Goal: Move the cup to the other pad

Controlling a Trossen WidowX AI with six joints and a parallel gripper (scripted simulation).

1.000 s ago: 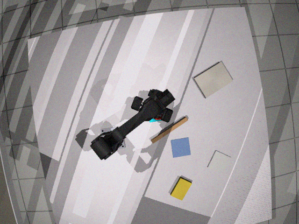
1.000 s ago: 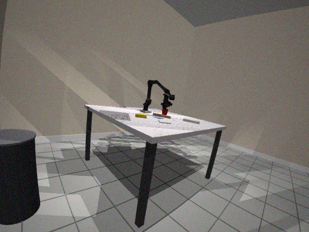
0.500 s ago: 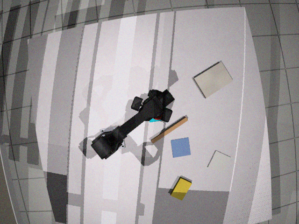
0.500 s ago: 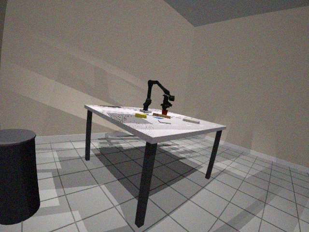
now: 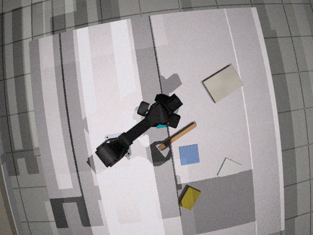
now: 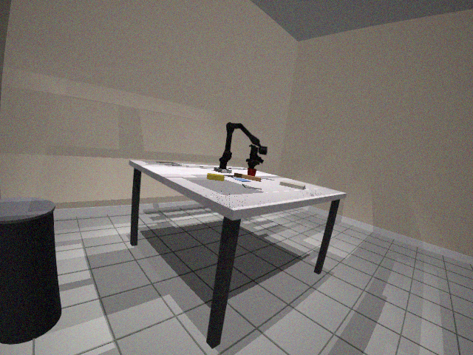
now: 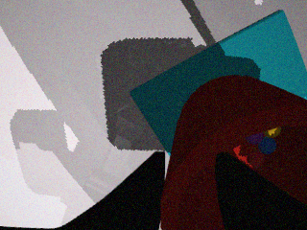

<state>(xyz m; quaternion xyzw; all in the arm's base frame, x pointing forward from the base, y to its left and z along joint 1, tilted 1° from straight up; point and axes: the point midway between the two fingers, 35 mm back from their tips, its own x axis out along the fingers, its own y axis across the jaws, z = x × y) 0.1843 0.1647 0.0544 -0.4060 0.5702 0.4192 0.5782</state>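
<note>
The red cup lies 3 cm ahead of my gripper tip and 1 cm to the right of it. The rest, counted from my gripper tip: cyan pad: 3 cm ahead, 1 cm to the right, 5 cm below; then wooden slat: 10 cm ahead, 10 cm to the right, 4 cm below; then blue marble: 4 cm ahead, 2 cm to the right, 3 cm below.
</note>
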